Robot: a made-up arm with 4 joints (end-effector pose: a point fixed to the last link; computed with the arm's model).
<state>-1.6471 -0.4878 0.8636 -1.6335</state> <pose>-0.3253 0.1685 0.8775 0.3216 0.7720 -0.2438 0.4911</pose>
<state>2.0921 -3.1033 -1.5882 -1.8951</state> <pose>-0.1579 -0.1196 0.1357 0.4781 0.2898 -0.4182 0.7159</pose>
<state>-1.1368 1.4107 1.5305 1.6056</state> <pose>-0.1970 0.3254 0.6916 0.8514 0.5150 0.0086 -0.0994</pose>
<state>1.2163 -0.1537 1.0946 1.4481</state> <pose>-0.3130 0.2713 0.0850 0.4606 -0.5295 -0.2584 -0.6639</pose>
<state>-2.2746 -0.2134 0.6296 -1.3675</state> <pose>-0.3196 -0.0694 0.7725 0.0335 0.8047 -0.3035 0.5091</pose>
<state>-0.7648 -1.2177 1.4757 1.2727</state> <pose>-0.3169 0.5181 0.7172 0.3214 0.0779 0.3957 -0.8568</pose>
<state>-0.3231 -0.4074 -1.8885 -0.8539</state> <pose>-0.3661 0.6669 0.4632 0.2494 -0.5941 -0.7607 -0.0786</pose>
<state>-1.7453 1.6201 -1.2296 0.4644</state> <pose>-0.2162 0.2744 0.6918 0.7304 -0.4209 0.2744 0.4626</pose>
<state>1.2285 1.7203 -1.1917 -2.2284</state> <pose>-0.2198 0.2009 0.0718 0.1083 0.2712 0.8701 -0.3971</pose>
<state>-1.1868 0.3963 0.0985 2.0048</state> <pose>-0.2750 0.3688 0.6774 0.7772 -0.2324 0.4970 -0.3080</pose>
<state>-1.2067 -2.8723 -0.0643 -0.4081</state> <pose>-0.1766 0.4264 0.7632 0.2260 -0.7278 -0.3227 0.5614</pose>
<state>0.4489 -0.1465 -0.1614 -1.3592</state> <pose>-0.3049 0.5347 0.1792 0.6365 0.3930 0.6202 0.2363</pose>
